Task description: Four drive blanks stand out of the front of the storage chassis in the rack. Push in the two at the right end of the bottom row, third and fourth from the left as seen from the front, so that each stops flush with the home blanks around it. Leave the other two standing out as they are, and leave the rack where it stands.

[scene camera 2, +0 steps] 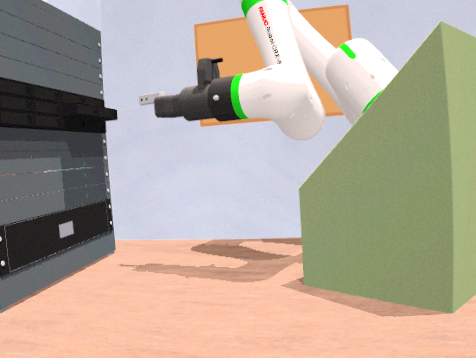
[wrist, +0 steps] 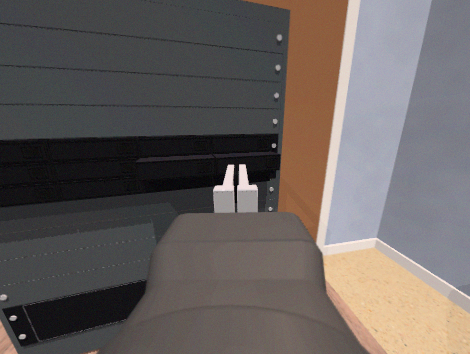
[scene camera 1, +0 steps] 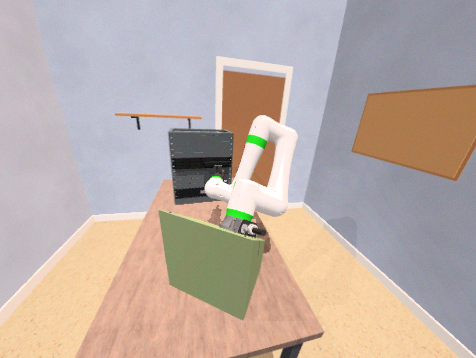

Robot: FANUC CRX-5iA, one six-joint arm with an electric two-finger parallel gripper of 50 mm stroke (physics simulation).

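Where they show: gripper, fingertip midpoint: (scene camera 2: 140, 100) (wrist: 236, 176); arm's base, link origin: (scene camera 1: 234, 231).
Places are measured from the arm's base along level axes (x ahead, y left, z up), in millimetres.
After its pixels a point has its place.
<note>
The dark storage chassis (scene camera 1: 187, 162) @(x 762, y -6, z 119 mm) (scene camera 2: 30, 105) @(x 761, y -9, z 107 mm) (wrist: 27, 172) @(x 765, y 6, z 110 mm) sits in the grey rack (scene camera 1: 200, 143) @(x 751, y -113, z 266 mm) (scene camera 2: 45, 37) @(x 754, y -98, z 267 mm) (wrist: 150, 55) @(x 739, y -162, z 264 mm). In its middle row, the third blank (wrist: 175, 167) @(x 686, y -171, z 111 mm) and fourth blank (wrist: 262, 163) @(x 653, y -302, z 108 mm) stand out. Below them, the bottom row's third blank (wrist: 170, 183) @(x 722, y -168, z 77 mm) and fourth blank (wrist: 261, 177) @(x 684, y -325, z 73 mm) lie in shadow, partly covered by the overhang and fingers. They show no clear projection, but exact flushness cannot be told. My gripper (scene camera 1: 217, 168) @(x 563, y -199, z 123 mm) (scene camera 2: 141, 99) @(x 563, y -199, z 123 mm) (wrist: 236, 176) @(x 563, y -199, z 123 mm) is shut and empty, pointing at the rack's right part, clear of the front.
A black panel with a pale label (scene camera 2: 66, 229) @(x 746, y -132, z -159 mm) is low in the rack. A green wedge-shaped block (scene camera 1: 210, 265) @(x -95, y 158, z -29 mm) (scene camera 2: 380, 200) @(x 159, y 198, z -105 mm) stands on the wooden table (scene camera 1: 135, 295) @(x 104, y 435, z -269 mm) (scene camera 2: 200, 320) @(x 451, y 195, z -269 mm), in front of the arm's base in scene camera 1. A wall shelf (scene camera 1: 157, 116) hangs behind the rack.
</note>
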